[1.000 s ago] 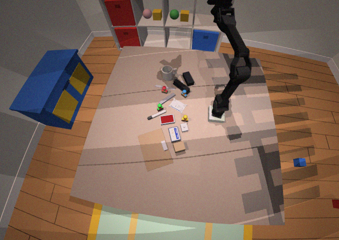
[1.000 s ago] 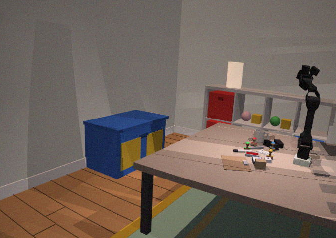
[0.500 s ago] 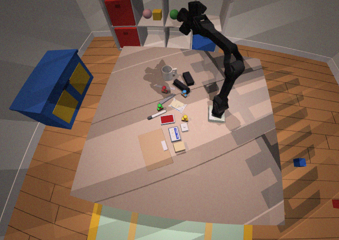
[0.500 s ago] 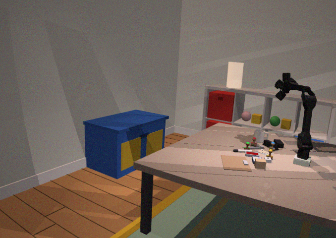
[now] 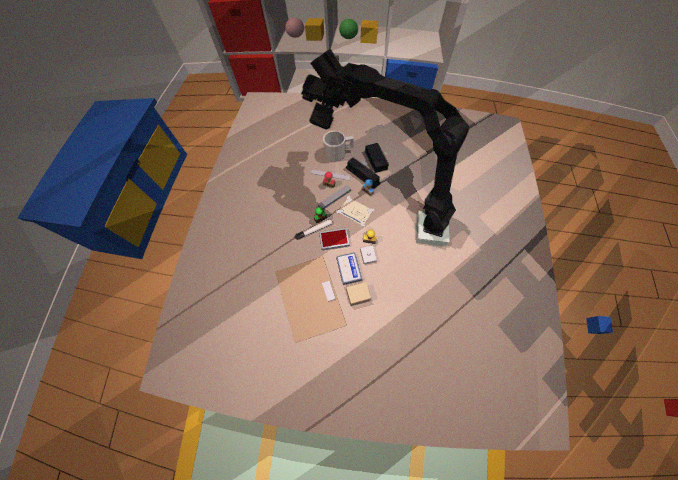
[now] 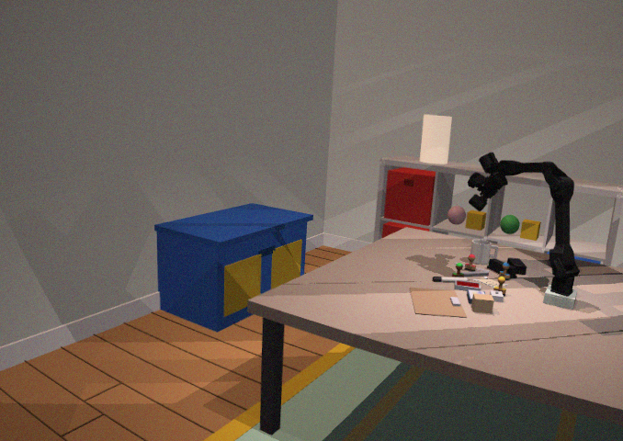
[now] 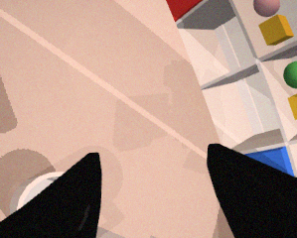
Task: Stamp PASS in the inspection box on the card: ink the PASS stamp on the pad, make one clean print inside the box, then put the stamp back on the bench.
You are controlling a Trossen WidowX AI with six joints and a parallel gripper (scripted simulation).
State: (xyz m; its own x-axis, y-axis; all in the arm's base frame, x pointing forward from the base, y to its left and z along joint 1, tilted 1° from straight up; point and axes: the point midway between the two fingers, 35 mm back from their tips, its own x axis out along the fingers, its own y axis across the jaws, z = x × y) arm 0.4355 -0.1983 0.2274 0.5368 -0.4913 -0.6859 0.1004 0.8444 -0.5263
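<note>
My gripper tip is now 29 cm to the right of the green-knobbed stamp, 23 cm above it and 8 cm past it. From my gripper tip the other things lie so: grey bar 24 cm below, 20 cm to the left, 10 cm behind; red-knobbed stamp 23 cm below, 14 cm to the left, 6 cm behind; white mug 21 cm below, 5 cm behind, 1 cm to the right.
</note>
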